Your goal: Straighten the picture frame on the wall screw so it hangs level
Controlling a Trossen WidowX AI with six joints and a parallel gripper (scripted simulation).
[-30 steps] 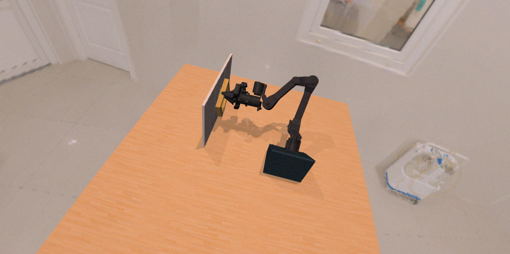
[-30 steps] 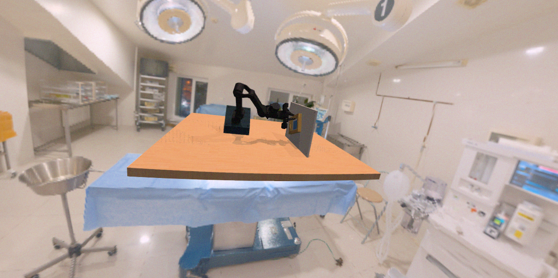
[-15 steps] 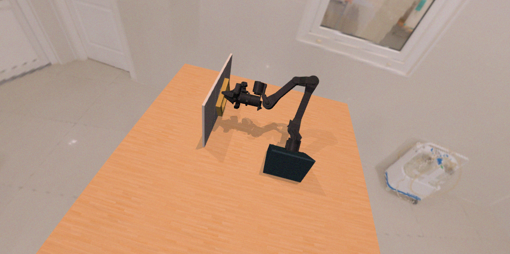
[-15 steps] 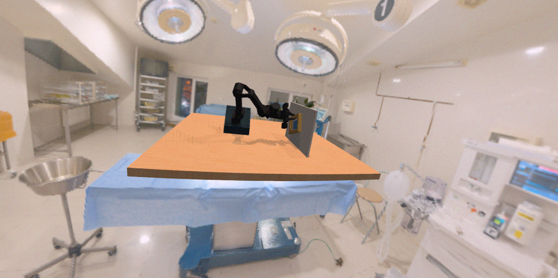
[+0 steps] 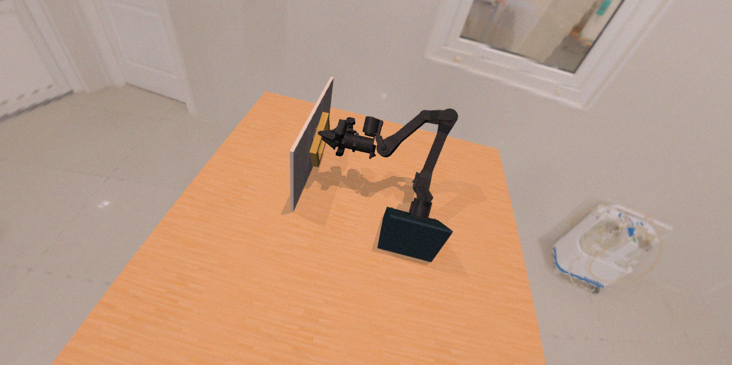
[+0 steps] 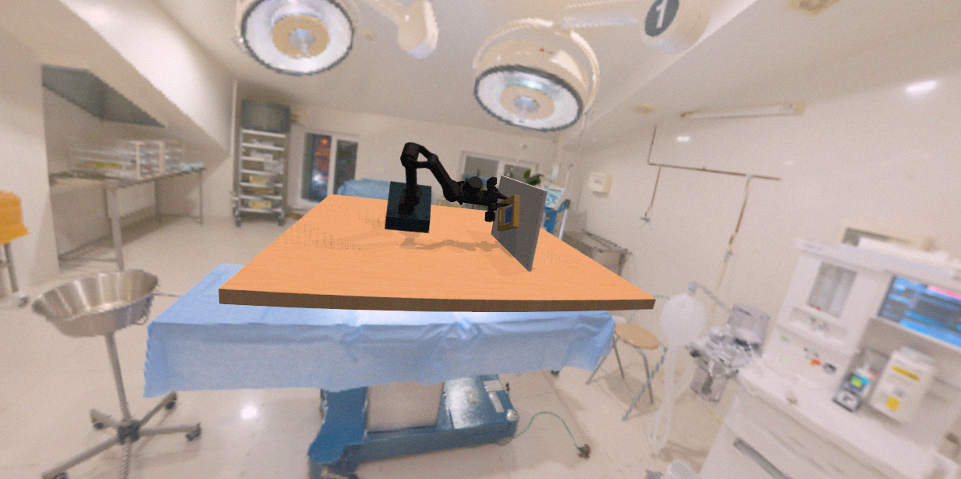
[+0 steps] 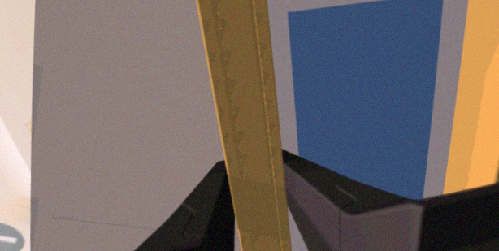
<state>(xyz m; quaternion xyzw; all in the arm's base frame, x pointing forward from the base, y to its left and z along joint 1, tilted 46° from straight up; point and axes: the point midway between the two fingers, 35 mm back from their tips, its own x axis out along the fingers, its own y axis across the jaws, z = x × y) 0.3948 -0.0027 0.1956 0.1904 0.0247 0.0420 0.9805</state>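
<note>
Right now the picture frame is 20 mm to the right of my gripper tip and 50 mm below it. From my gripper tip the other things lie so: grey wall panel 20 mm ahead, 20 mm to the right, 60 mm below.
</note>
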